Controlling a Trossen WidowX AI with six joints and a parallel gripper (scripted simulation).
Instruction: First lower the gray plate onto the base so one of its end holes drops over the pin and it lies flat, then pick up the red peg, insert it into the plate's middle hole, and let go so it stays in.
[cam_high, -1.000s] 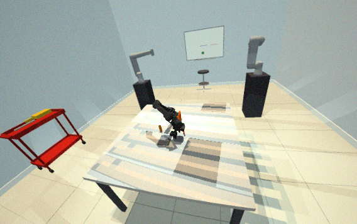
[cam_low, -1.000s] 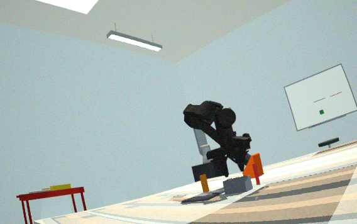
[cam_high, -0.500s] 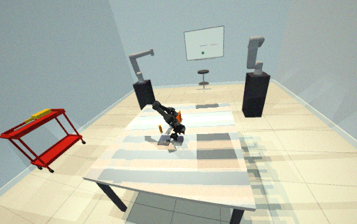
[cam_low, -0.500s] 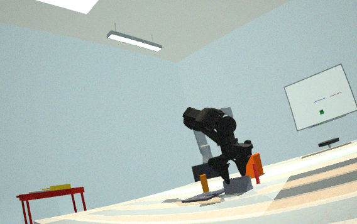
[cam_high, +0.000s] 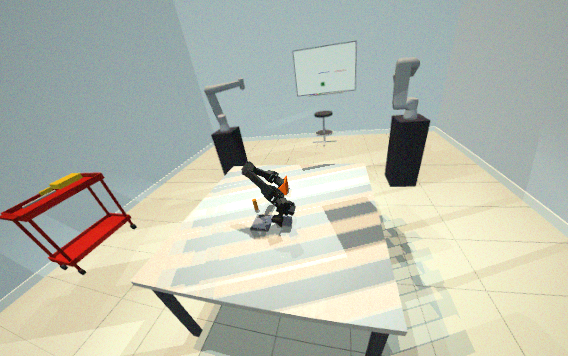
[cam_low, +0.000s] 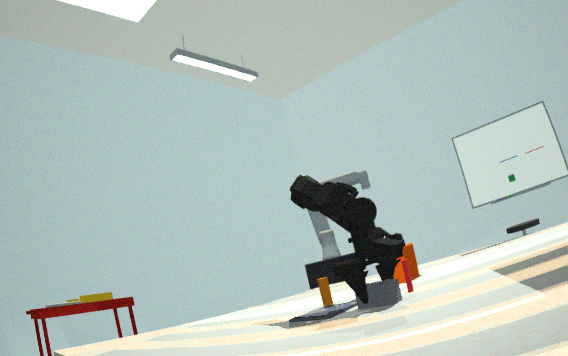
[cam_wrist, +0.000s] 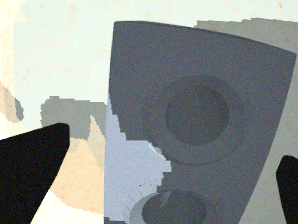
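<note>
Right now the gray plate is 20 mm above my gripper tip. Also, from my gripper tip: red peg: 100 mm behind, 40 mm to the left, 20 mm above; then orange pin: 140 mm behind, 230 mm to the right, 20 mm above; then dark base: 130 mm to the right, 10 mm below.
</note>
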